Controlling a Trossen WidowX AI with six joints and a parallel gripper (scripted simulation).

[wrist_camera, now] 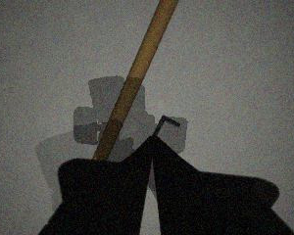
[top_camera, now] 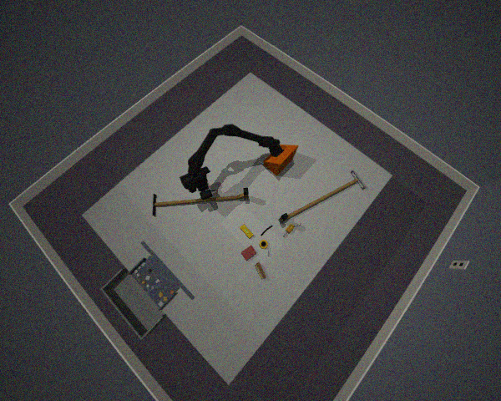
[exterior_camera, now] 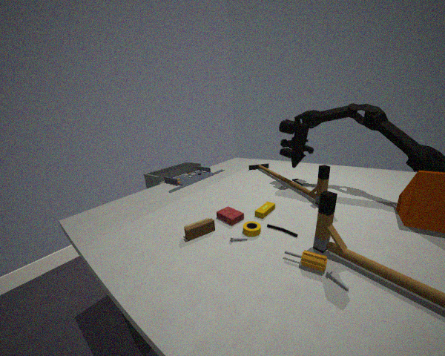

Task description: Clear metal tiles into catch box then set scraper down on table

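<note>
My gripper tip is now 50 mm short of the long scraper, 30 mm to the right of it and 10 mm above it. From my gripper tip the other things lie so: black strip 140 mm behind, 430 mm to the left, 70 mm below; then hex key 10 mm behind, 20 mm to the right, 70 mm below; then yellow block 40 mm behind, 360 mm to the left, 60 mm below.
</note>
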